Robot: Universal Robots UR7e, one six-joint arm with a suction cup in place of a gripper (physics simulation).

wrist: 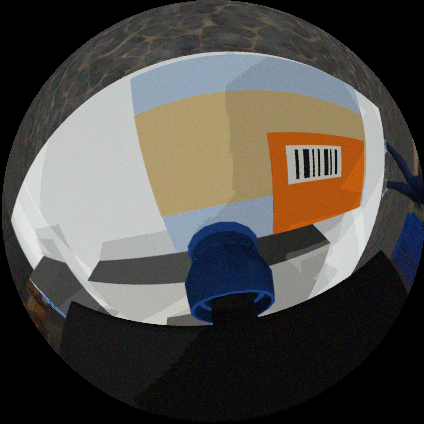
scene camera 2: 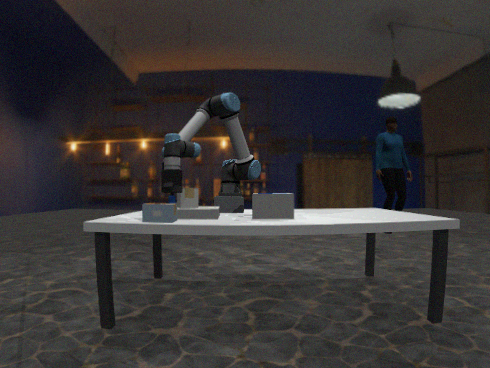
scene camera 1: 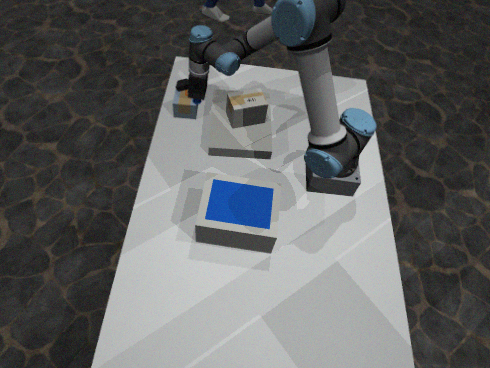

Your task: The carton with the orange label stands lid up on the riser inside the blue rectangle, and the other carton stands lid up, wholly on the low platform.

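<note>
The orange-label carton (scene camera 1: 185,109) (scene camera 2: 159,213) (wrist: 190,160), pale blue with tan tape, lies lid up on the table, left of the low platform in scene camera 1. Its orange label faces up. My suction cup (scene camera 1: 197,101) (scene camera 2: 172,198) (wrist: 223,232) points down close to the carton's platform-side edge and holds nothing; whether it touches is unclear. The other carton (scene camera 1: 248,118) (scene camera 2: 187,198), pale with tan tape and a small label on top, stands on the low platform (scene camera 1: 240,145) (scene camera 2: 200,213). The blue rectangle (scene camera 1: 240,204) is on top of the riser (scene camera 1: 235,238) (scene camera 2: 273,206).
The white table (scene camera 1: 200,305) (scene camera 2: 325,226) (wrist: 90,160) carries everything. The arm's base (scene camera 1: 332,183) (scene camera 2: 229,204) stands right of the platform and riser in scene camera 1. The orange-label carton is near the table's left edge there. A person (scene camera 2: 392,155) stands beyond the table.
</note>
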